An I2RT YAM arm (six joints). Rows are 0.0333 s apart.
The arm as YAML. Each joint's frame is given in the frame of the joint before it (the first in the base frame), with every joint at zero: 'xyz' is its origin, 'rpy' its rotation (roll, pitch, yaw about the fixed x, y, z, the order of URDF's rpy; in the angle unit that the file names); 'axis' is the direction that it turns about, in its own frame. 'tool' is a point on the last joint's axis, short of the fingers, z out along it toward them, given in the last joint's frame.
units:
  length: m
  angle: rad
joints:
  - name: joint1
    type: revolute
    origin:
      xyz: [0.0, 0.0, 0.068]
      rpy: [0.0, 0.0, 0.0]
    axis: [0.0, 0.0, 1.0]
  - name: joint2
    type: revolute
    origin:
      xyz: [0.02, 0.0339, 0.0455]
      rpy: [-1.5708, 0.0, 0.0]
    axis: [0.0, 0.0, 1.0]
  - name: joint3
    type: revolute
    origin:
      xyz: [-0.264, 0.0, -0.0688]
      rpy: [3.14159, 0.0, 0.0]
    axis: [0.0, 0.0, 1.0]
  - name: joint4
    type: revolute
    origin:
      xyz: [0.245, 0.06, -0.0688]
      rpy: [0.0, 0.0, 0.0]
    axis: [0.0, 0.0, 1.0]
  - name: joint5
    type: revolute
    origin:
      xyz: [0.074, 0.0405, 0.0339]
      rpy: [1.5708, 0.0, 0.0]
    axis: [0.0, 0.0, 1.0]
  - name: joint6
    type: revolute
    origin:
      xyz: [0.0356, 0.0, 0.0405]
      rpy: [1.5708, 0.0, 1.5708]
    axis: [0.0, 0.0, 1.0]
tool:
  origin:
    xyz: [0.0, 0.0, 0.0]
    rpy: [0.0, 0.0, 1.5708]
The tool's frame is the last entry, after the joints.
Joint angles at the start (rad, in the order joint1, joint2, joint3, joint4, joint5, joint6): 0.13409 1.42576 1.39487 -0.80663 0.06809 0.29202
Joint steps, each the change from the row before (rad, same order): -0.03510 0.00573 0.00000 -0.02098 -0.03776 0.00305; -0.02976 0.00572 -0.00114 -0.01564 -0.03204 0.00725; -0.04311 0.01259 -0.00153 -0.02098 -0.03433 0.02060; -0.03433 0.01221 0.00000 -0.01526 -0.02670 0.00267; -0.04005 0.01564 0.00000 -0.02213 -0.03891 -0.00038; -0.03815 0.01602 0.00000 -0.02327 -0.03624 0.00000; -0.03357 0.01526 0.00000 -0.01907 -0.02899 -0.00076; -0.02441 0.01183 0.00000 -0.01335 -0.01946 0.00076; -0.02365 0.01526 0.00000 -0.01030 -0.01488 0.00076; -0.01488 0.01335 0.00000 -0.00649 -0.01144 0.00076
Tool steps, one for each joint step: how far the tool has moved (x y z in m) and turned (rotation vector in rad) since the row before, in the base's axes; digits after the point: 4 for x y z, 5 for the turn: 0.0007 -0.0092 -0.0032 0.02711 0.02991 -0.01249; 0.0006 -0.0078 -0.0031 0.02726 0.02477 -0.01480; 0.0015 -0.0117 -0.0054 0.03798 0.03734 -0.03806; 0.0014 -0.0094 -0.0044 0.02283 0.02781 -0.02063; 0.0011 -0.0108 -0.0057 0.03290 0.03682 -0.01767; 0.0006 -0.0104 -0.0058 0.03320 0.03714 -0.01877; 0.0004 -0.0094 -0.0053 0.02807 0.03149 -0.01833; 0.0002 -0.0069 -0.0040 0.02064 0.02279 -0.01578; 0.0010 -0.0070 -0.0048 0.01743 0.02328 -0.01755; 0.0012 -0.0045 -0.0041 0.01395 0.01783 -0.01058
